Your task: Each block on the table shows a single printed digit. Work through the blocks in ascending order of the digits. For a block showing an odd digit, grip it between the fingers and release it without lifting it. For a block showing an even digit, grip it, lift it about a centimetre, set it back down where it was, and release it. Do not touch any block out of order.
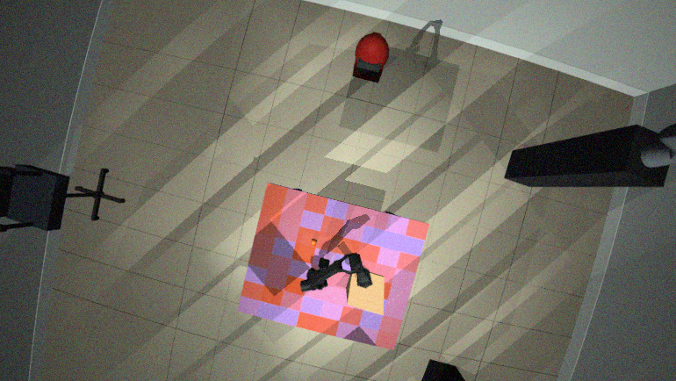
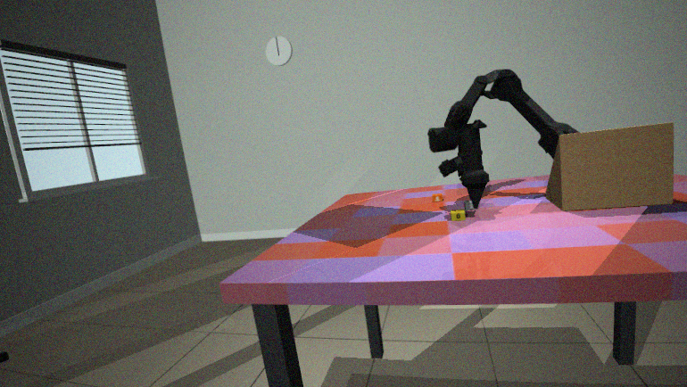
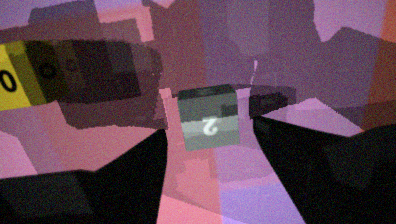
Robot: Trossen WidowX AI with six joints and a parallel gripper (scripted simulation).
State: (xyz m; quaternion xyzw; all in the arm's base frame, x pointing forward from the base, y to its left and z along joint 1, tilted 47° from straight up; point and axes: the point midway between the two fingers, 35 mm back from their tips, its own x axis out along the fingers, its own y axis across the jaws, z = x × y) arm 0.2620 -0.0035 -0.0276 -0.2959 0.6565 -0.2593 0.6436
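My gripper tip is 1 cm short of the grey block. From my gripper tip the other things lie so: yellow block 4 cm ahead, 10 cm to the left; orange block 11 cm ahead, 14 cm to the right.
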